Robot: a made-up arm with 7 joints. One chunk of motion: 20 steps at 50 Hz.
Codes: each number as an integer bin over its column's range. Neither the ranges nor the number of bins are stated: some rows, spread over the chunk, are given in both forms.
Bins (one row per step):
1: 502 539 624 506 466 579
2: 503 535 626 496 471 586
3: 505 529 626 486 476 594
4: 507 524 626 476 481 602
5: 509 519 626 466 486 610
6: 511 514 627 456 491 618
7: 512 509 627 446 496 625
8: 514 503 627 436 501 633
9: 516 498 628 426 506 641
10: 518 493 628 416 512 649
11: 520 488 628 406 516 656
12: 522 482 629 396 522 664
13: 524 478 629 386 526 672
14: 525 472 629 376 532 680
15: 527 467 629 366 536 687
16: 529 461 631 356 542 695
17: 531 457 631 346 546 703
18: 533 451 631 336 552 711
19: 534 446 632 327 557 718
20: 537 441 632 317 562 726
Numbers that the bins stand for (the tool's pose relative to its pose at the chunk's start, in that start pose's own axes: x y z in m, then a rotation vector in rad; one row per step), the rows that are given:
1: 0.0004 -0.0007 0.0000 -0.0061 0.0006 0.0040
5: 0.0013 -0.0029 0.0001 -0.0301 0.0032 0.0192
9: 0.0023 -0.0052 0.0003 -0.0541 0.0058 0.0344
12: 0.0032 -0.0069 0.0004 -0.0722 0.0079 0.0457
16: 0.0041 -0.0092 0.0005 -0.0962 0.0105 0.0609
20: 0.0053 -0.0114 0.0006 -0.1196 0.0131 0.0761
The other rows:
2: 0.0005 -0.0011 0.0001 -0.0121 0.0013 0.0074
3: 0.0008 -0.0018 0.0001 -0.0181 0.0019 0.0114
4: 0.0011 -0.0023 0.0001 -0.0241 0.0026 0.0153
6: 0.0016 -0.0034 0.0002 -0.0361 0.0039 0.0231
7: 0.0018 -0.0040 0.0002 -0.0421 0.0045 0.0266
8: 0.0020 -0.0046 0.0002 -0.0481 0.0052 0.0305
10: 0.0026 -0.0057 0.0003 -0.0602 0.0066 0.0383
11: 0.0029 -0.0063 0.0003 -0.0662 0.0071 0.0418
13: 0.0034 -0.0074 0.0004 -0.0782 0.0084 0.0496
14: 0.0036 -0.0080 0.0004 -0.0842 0.0092 0.0535
15: 0.0039 -0.0086 0.0004 -0.0902 0.0097 0.0570
17: 0.0044 -0.0097 0.0005 -0.1022 0.0111 0.0648
18: 0.0047 -0.0103 0.0005 -0.1082 0.0118 0.0687
19: 0.0048 -0.0109 0.0006 -0.1136 0.0125 0.0722

